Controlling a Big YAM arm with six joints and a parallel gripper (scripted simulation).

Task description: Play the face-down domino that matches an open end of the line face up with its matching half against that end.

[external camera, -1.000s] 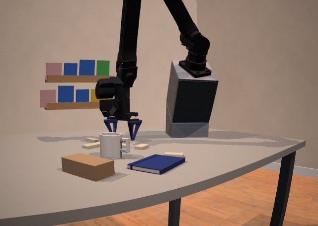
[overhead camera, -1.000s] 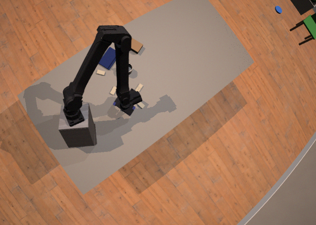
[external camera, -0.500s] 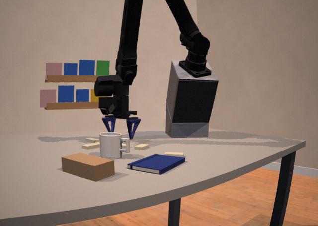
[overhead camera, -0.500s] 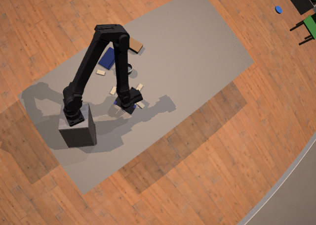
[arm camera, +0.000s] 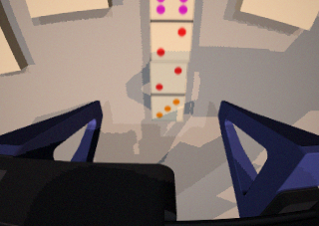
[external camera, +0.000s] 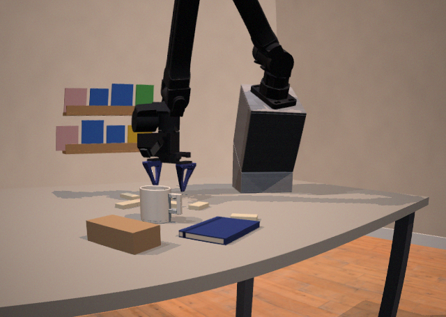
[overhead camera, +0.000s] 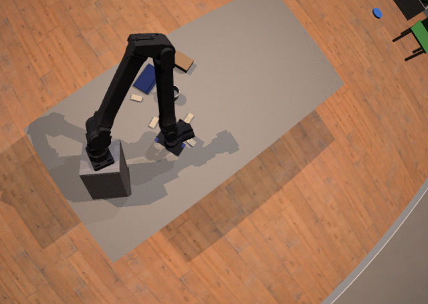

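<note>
Right now my hand is 1 cm short of the cream domino and 3 cm above it. Round my hand: blue book: 4 cm ahead, 36 cm to the left, 3 cm below; then brown box: 24 cm ahead, 38 cm to the left, 1 cm below; then white mug: 12 cm ahead, 23 cm to the left.
</note>
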